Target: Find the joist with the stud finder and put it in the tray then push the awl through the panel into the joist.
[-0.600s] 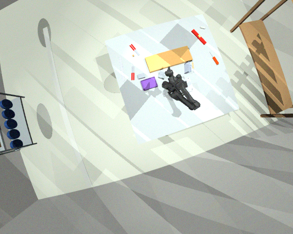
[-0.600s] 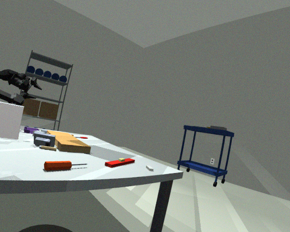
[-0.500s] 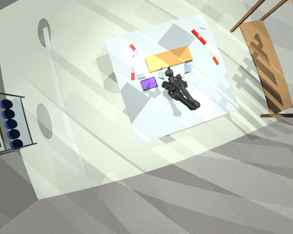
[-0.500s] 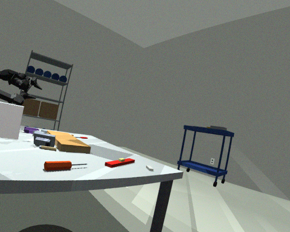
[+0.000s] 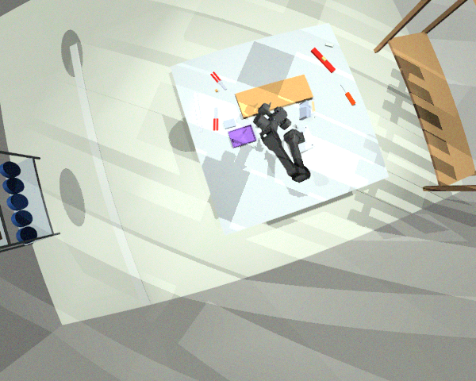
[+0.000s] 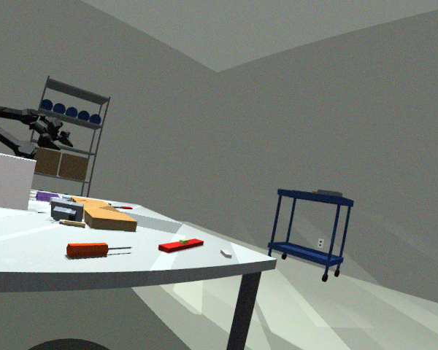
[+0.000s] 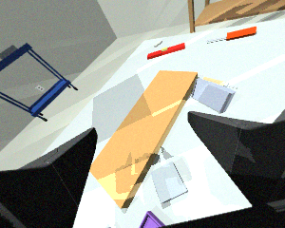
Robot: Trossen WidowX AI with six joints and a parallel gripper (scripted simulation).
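Now: the grey stud finder 290 mm to the right of my gripper tip, 260 mm below it and 30 mm ahead of it. From my gripper tip the other things lie so: awl: 350 mm to the right, 280 mm below, 20 mm ahead; then red level: 550 mm to the right, 390 mm ahead, 270 mm below; then purple tray: 270 mm below, 200 mm to the left, 30 mm behind.
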